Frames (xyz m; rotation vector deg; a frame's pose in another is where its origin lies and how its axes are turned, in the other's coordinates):
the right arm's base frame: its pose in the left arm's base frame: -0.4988 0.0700 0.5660 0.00 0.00 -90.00
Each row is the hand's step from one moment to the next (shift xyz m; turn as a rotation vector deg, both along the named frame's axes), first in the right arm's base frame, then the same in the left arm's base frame.
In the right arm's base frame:
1: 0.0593 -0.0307 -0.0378 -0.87 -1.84 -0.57
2: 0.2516 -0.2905 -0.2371 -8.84 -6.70 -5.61
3: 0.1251 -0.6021 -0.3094 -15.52 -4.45 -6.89
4: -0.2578 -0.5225 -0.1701 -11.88 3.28 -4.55
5: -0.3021 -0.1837 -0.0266 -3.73 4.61 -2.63
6: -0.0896 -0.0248 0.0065 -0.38 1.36 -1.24
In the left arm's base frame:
1: -0.0307 -0.0593 -0.0378 -1.84 0.87 -0.57
2: -0.2905 -0.2516 -0.2371 -6.70 8.84 -5.61
3: -0.6021 -0.1251 -0.3094 -4.45 15.52 -6.89
4: -0.5225 0.2578 -0.1701 3.28 11.88 -4.55
5: -0.1837 0.3021 -0.0266 4.61 3.73 -2.63
6: -0.0248 0.0896 0.0065 1.36 0.38 -1.24

